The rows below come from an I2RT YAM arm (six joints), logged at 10 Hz.
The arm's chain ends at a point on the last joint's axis. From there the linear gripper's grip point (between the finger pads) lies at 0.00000 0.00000 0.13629 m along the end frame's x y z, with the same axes.
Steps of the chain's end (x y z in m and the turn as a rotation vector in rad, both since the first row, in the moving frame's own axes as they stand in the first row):
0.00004 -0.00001 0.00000 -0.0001 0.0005 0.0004
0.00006 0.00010 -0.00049 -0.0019 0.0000 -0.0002
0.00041 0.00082 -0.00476 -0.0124 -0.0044 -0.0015
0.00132 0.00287 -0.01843 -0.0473 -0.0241 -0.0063
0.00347 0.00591 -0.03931 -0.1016 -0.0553 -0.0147
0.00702 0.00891 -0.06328 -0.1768 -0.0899 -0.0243
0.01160 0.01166 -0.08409 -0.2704 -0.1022 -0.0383
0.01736 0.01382 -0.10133 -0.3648 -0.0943 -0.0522
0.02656 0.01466 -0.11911 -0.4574 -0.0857 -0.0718
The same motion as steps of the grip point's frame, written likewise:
0.00011 0.00000 0.00000 -0.0001 0.0005 0.0004
0.00006 0.00036 -0.00049 -0.0019 0.0000 -0.0002
-0.00019 0.00251 -0.00477 -0.0124 -0.0044 -0.0015
-0.00194 0.00932 -0.01862 -0.0473 -0.0241 -0.0063
-0.00395 0.01978 -0.04022 -0.1016 -0.0553 -0.0147
-0.00486 0.03299 -0.06595 -0.1768 -0.0899 -0.0243
-0.00143 0.04826 -0.08974 -0.2704 -0.1022 -0.0383
0.00610 0.06268 -0.11089 -0.3648 -0.0943 -0.0522
0.01750 0.07513 -0.13360 -0.4574 -0.0857 -0.0718

